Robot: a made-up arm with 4 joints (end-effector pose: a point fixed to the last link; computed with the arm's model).
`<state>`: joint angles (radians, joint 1 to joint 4).
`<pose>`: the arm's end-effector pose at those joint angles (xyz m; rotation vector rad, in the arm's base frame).
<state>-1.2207 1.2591 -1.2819 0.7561</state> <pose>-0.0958 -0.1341 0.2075 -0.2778 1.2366 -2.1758</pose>
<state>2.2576 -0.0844 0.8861 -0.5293</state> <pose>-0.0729 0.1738 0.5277 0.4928 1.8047 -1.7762</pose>
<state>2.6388 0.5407 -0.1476 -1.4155</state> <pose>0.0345 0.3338 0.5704 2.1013 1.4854 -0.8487</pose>
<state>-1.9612 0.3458 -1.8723 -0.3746</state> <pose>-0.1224 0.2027 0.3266 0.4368 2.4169 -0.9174</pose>
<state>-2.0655 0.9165 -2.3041 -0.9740</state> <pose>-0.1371 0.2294 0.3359 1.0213 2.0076 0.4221</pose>
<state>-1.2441 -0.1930 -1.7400 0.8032</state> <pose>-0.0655 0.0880 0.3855 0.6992 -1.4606 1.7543</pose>
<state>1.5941 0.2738 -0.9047 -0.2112</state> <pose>-0.1099 0.0156 0.8478 -0.5451 -2.6189 -1.3398</pose>
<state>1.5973 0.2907 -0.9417 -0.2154</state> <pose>-0.1098 0.0130 0.8494 -0.5689 -2.5800 -1.3829</pose>
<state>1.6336 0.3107 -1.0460 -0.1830</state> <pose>-0.1143 0.0110 0.8470 -0.5568 -2.5438 -1.4878</pose>
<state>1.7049 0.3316 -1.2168 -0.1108</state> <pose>-0.1241 0.0115 0.8375 -0.5045 -2.5172 -1.6553</pose>
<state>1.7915 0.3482 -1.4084 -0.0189</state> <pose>-0.1362 0.0156 0.8212 -0.4248 -2.5058 -1.8433</pose>
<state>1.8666 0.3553 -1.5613 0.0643</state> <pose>-0.1459 0.0214 0.8036 0.3208 2.3838 1.8903</pose>
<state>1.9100 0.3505 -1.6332 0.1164</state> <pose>-0.1502 0.0255 0.7923 0.2446 2.3282 1.8885</pose>
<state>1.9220 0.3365 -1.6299 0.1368</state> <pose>-0.1502 0.0266 0.7890 0.1979 2.3386 1.8587</pose>
